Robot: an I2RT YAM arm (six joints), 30 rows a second.
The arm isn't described. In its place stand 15 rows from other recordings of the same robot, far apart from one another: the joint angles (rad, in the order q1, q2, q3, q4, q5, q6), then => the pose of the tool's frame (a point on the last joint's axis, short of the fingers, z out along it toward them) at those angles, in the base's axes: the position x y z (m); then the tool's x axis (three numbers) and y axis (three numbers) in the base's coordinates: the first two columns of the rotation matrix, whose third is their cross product.
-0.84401 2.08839 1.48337 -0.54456 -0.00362 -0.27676 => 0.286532, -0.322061, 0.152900, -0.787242, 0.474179, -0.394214, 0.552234, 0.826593, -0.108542
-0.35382 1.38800 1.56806 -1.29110 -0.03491 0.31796 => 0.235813, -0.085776, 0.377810, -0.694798, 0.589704, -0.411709, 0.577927, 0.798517, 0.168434
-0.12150 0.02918 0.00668 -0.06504 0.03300 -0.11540 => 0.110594, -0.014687, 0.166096, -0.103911, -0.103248, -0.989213, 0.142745, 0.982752, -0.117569
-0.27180 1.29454 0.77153 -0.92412 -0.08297 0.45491 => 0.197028, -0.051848, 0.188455, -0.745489, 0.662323, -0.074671, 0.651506, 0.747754, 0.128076
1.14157 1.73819 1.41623 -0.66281 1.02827 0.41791 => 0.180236, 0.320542, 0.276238, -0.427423, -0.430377, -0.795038, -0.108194, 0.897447, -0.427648
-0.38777 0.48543 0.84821 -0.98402 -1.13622 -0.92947 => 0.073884, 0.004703, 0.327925, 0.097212, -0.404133, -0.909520, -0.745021, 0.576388, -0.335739
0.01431 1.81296 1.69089 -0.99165 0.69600 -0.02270 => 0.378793, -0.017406, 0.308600, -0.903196, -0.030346, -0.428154, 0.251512, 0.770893, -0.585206
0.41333 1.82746 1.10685 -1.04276 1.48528 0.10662 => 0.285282, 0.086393, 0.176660, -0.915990, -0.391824, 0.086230, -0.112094, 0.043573, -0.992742
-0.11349 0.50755 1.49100 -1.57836 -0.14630 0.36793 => -0.033633, 0.009057, 0.417795, -0.522411, 0.417691, -0.743385, 0.192893, 0.907097, 0.374122
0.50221 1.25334 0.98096 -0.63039 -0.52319 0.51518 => 0.214636, 0.138166, 0.273885, -0.937892, -0.028161, -0.345782, -0.259896, 0.717258, 0.646525
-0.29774 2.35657 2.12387 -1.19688 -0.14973 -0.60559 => 0.455036, -0.134078, 0.193877, -0.931869, -0.302829, -0.199788, -0.316794, 0.947595, 0.041303
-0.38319 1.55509 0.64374 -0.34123 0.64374 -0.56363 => 0.219653, -0.111583, 0.123269, -0.997474, -0.058647, 0.040080, -0.070615, 0.757472, -0.649038
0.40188 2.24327 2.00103 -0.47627 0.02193 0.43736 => 0.478129, 0.202362, 0.247362, -0.707991, 0.159202, -0.688044, -0.083890, 0.948403, 0.305767
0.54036 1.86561 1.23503 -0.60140 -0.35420 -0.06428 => 0.307211, 0.198701, 0.168833, -0.769758, -0.532051, -0.352697, -0.632117, 0.712282, 0.305096
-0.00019 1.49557 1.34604 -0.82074 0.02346 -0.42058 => 0.313289, -0.000894, 0.309171, -0.758628, -0.408033, -0.507930, -0.324581, 0.912663, -0.248382
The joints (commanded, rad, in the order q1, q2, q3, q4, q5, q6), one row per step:
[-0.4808, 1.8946, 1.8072, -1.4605, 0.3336, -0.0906]
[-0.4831, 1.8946, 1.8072, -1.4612, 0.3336, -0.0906]
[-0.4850, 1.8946, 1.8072, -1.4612, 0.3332, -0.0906]
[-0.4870, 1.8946, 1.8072, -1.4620, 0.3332, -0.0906]
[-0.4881, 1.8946, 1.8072, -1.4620, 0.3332, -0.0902]
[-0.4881, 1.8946, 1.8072, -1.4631, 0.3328, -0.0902]
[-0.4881, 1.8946, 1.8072, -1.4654, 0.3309, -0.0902]
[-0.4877, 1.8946, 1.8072, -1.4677, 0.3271, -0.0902]
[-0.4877, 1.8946, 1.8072, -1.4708, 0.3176, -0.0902]
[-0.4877, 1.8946, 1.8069, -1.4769, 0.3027, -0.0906]
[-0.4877, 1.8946, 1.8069, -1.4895, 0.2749, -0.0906]
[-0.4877, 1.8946, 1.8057, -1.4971, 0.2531, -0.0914]
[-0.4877, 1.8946, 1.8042, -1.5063, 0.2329, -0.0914]
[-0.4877, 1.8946, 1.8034, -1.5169, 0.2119, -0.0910]
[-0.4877, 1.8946, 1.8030, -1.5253, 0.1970, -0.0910]
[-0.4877, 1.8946, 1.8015, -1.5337, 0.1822, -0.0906]
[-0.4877, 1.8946, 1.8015, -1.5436, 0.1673, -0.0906]
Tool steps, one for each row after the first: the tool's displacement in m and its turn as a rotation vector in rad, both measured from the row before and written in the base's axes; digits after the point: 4 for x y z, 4 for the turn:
[-0.0005, -0.0007, 0.0000, 0.0003, 0.0006, -0.0023]
[-0.0003, -0.0006, 0.0000, 0.0004, -0.0002, -0.0019]
[-0.0004, -0.0006, 0.0000, 0.0004, 0.0007, -0.0020]
[-0.0002, -0.0003, 0.0000, -0.0001, -0.0001, -0.0015]
[-0.0001, 0.0001, 0.0000, 0.0009, 0.0008, 0.0000]
[-0.0002, 0.0002, 0.0000, 0.0028, 0.0011, 0.0000]
[-0.0001, 0.0004, 0.0000, 0.0044, 0.0003, 0.0005]
[-0.0001, 0.0004, -0.0001, 0.0098, -0.0017, 0.0001]
[-0.0004, 0.0008, -0.0002, 0.0162, -0.0012, 0.0005]
[-0.0008, 0.0015, -0.0003, 0.0305, -0.0019, 0.0000]
[-0.0005, 0.0011, -0.0005, 0.0235, -0.0023, 0.0005]
[-0.0007, 0.0011, -0.0005, 0.0229, 0.0000, -0.0004]
[-0.0007, 0.0012, -0.0003, 0.0238, 0.0002, -0.0011]
[-0.0006, 0.0009, -0.0002, 0.0173, 0.0008, -0.0006]
[-0.0007, 0.0009, -0.0004, 0.0176, 0.0018, -0.0011]
[-0.0007, 0.0010, 0.0000, 0.0178, 0.0018, -0.0009]

